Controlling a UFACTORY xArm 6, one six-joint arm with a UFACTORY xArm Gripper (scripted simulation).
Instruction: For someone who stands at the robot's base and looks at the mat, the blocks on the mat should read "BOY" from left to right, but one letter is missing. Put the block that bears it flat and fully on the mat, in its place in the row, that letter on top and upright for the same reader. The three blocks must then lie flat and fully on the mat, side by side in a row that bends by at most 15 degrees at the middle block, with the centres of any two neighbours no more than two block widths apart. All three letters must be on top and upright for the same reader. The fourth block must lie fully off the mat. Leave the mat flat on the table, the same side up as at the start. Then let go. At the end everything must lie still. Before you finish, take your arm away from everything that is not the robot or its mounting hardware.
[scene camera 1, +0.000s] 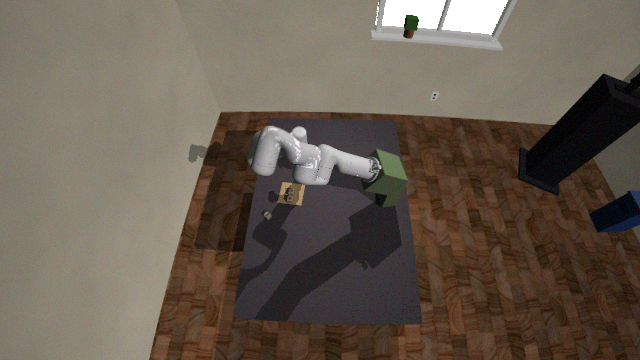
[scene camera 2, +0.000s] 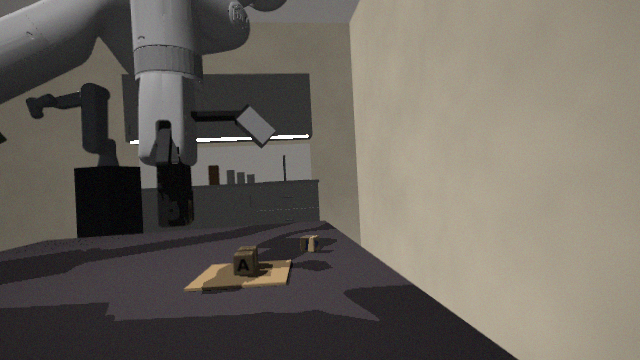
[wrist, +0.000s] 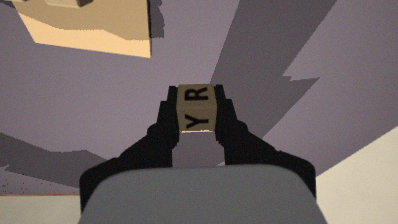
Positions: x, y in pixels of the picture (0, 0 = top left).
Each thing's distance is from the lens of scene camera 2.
tan mat (scene camera 2: 268, 273): 57 cm
